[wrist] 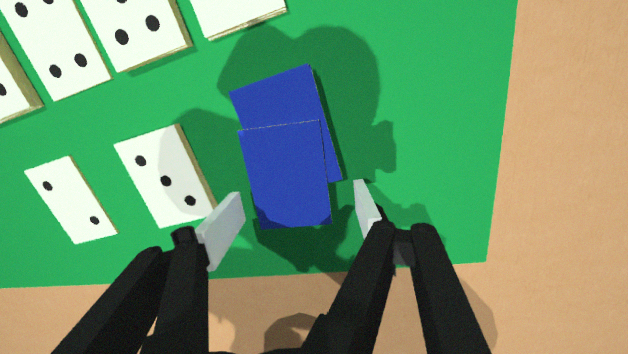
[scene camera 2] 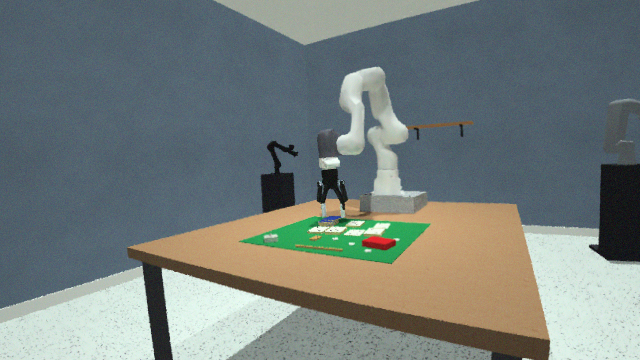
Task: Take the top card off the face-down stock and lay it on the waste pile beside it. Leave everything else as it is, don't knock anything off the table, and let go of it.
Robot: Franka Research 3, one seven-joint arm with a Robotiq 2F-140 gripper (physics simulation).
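Note:
The face-down stock [scene camera 2: 328,222] [wrist: 275,97] is a blue-backed pile on the green mat. Its top card [wrist: 287,175] is blue too, turned slightly against the pile and sticking out past its near end in the wrist view. A face-up pile with three dots [wrist: 162,175] lies left of the stock in the wrist view, and a card with two dots [wrist: 70,200] lies further left; which one is the waste pile I cannot tell. My gripper [scene camera 2: 333,216] [wrist: 297,200] is open and empty above the stock, one fingertip on each side of the top card's near end.
More face-up piles [wrist: 135,30] [scene camera 2: 374,232] lie on the green mat [scene camera 2: 400,240] [wrist: 440,175]. A red box [scene camera 2: 379,243], a thin stick [scene camera 2: 319,247], a small grey block [scene camera 2: 270,238], a small orange piece [scene camera 2: 315,238] and small white pieces also lie there. The mat lies on the wooden table [scene camera 2: 465,270] [wrist: 565,150].

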